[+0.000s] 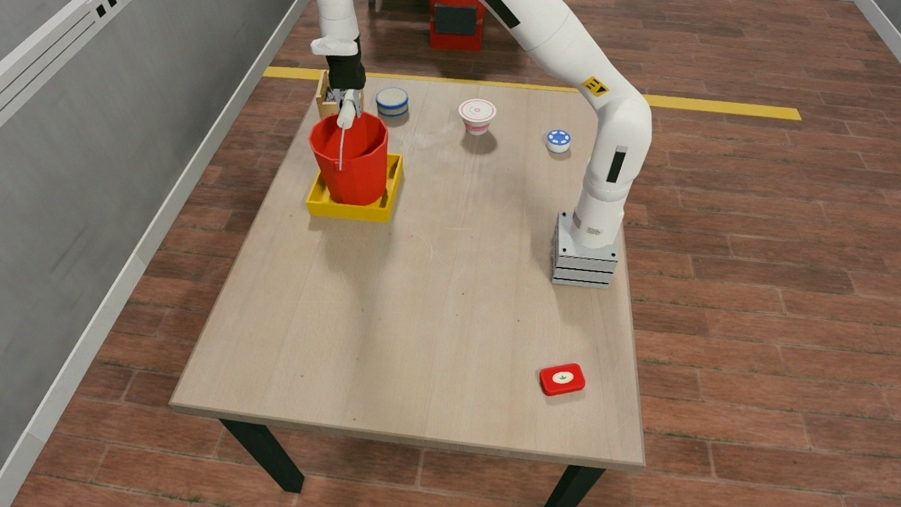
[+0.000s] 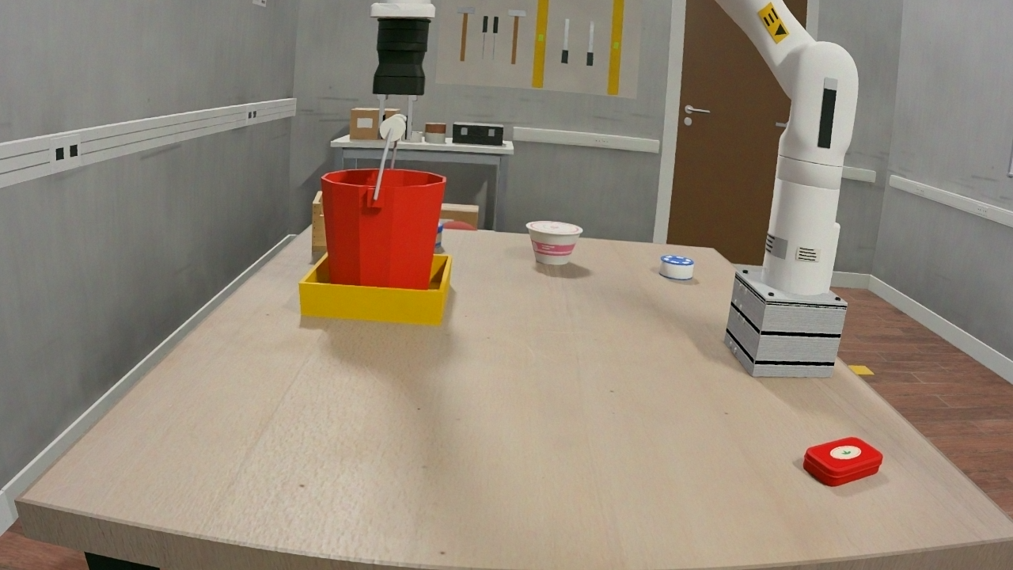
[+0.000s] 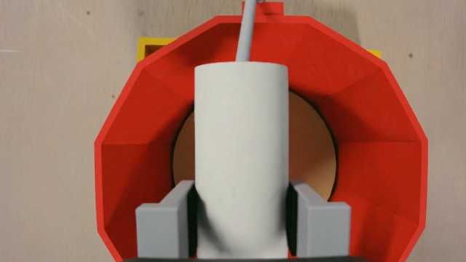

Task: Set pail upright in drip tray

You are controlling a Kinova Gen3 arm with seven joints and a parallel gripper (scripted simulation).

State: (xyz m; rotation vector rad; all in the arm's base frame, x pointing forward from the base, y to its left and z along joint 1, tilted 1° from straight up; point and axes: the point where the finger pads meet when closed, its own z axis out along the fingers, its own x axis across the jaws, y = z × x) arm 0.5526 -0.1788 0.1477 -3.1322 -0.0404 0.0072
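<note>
Right now my hand is 10 cm above the red pail and 1 cm short of it. Also, from my hand: pail handle (3 cm below); then yellow drip tray (24 cm below, 1 cm ahead); then blue-banded round tin (36 cm to the right, 24 cm below, 2 cm behind).
</note>
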